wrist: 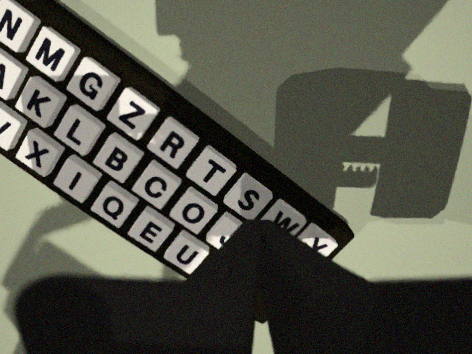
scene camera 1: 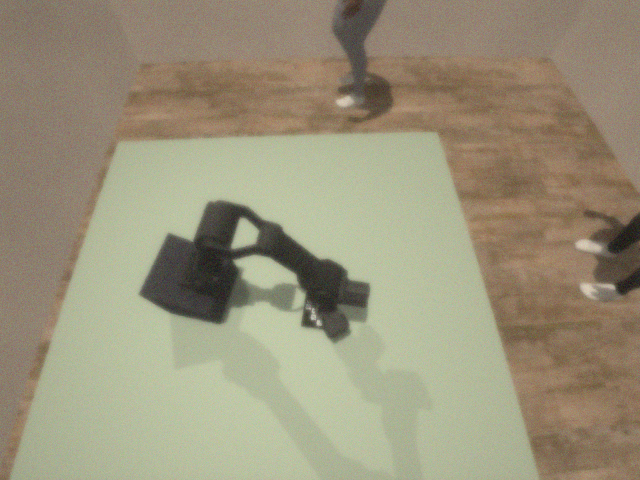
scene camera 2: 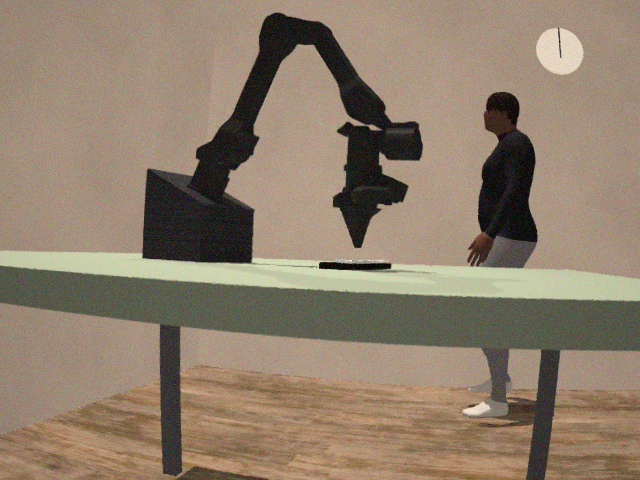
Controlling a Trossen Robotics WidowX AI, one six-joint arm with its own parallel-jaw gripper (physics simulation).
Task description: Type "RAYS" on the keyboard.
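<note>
The black keyboard lies flat on the table, with pale letter keys, and runs diagonally in the wrist view. In that view the R key and S key show whole. The A key is cut by the left edge. The Y key at the right end is partly hidden by the fingers. My gripper is shut and empty, pointing down, with its tips a little above the keyboard. The fingers partly cover the J and W keys. The arm hides part of the keyboard in scene camera 1.
The arm's dark base stands on the pale green table, left of the keyboard. A person stands beyond the table. Another person's feet show at the right in scene camera 1.
</note>
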